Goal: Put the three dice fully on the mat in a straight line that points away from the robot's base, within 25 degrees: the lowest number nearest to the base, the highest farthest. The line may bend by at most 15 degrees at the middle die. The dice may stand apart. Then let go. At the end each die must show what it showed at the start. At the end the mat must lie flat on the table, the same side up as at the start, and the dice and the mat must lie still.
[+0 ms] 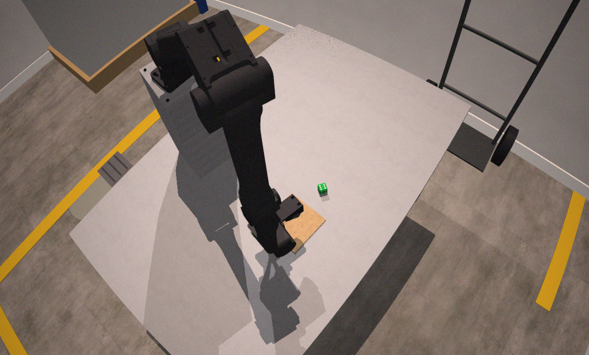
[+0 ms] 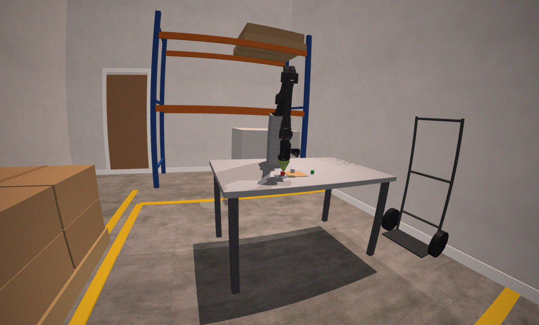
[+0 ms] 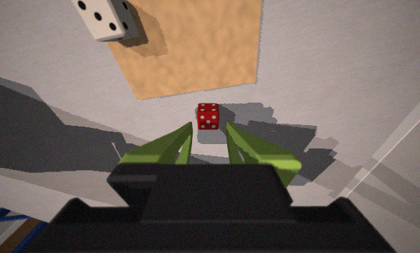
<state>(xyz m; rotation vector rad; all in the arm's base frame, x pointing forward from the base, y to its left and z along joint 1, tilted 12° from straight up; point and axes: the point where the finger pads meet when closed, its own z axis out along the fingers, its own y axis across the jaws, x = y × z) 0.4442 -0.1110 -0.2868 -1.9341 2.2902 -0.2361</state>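
My gripper is now 3 cm above the red die. The rest, counted from my hand: green die 24 cm to the left, 3 cm below, 1 cm behind; tan mat 10 cm to the left, 4 cm below, 1 cm behind; white die 10 cm to the left, 6 cm behind, 3 cm below.
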